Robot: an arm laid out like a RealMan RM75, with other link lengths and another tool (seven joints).
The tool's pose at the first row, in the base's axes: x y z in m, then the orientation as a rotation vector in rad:
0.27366 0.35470 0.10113 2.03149 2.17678 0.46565
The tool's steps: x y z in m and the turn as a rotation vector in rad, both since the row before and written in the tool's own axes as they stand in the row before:
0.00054 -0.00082 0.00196 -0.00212 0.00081 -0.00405
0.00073 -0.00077 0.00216 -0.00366 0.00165 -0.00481
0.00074 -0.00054 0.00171 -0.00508 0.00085 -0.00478
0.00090 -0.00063 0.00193 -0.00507 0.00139 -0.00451
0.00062 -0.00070 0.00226 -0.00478 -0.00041 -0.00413
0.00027 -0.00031 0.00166 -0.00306 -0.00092 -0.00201
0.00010 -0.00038 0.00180 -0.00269 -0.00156 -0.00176
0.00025 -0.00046 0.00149 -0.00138 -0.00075 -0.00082
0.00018 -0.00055 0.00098 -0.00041 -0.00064 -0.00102
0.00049 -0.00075 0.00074 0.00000 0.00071 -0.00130
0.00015 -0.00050 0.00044 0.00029 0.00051 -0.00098
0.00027 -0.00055 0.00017 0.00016 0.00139 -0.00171
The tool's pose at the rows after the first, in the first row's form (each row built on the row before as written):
0.27342 0.35546 0.09909 2.02579 2.17951 0.46818
0.27327 0.35644 0.09690 2.01858 2.18236 0.47308
0.27321 0.35738 0.09520 2.01052 2.18374 0.47850
0.27312 0.35850 0.09329 2.00288 2.18517 0.48452
0.27310 0.35939 0.09101 1.99549 2.18539 0.48830
0.27331 0.35987 0.08938 1.99139 2.18457 0.49007
0.27352 0.36020 0.08758 1.98765 2.18340 0.49079
0.27354 0.36062 0.08606 1.98584 2.18276 0.49123
0.27332 0.36090 0.08498 1.98430 2.18301 0.49080
0.27280 0.36143 0.08409 1.98289 2.18458 0.49140
0.27246 0.36160 0.08353 1.98196 2.18594 0.49154
0.27197 0.36185 0.08321 1.98026 2.18837 0.49267

